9 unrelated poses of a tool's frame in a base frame.
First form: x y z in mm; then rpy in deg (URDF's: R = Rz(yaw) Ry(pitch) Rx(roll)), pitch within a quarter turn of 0, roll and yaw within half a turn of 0.
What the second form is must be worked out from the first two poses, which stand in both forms.
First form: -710 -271 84 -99.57 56.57 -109.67
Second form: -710 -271 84 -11.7 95.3 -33.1
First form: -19 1 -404 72.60 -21.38 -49.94
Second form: -19 1 -404 -146.5 73.8 112.3
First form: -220 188 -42 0.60 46.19 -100.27
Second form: -220 188 -42 -101.1 46.2 0.6
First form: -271 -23 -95 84.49 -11.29 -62.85
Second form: -271 -23 -95 -153.9 84.6 101.3
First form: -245 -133 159 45.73 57.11 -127.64
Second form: -245 -133 159 -178.3 67.7 24.8
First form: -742 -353 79 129.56 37.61 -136.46
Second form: -742 -353 79 106.8 120.3 45.0
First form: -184 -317 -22 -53.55 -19.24 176.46
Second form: -184 -317 -22 -79.9 55.9 -113.5
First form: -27 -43 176 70.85 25.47 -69.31
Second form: -27 -43 176 -150.8 72.8 63.2
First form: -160 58 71 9.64 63.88 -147.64
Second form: -160 58 71 -158.4 64.3 4.7
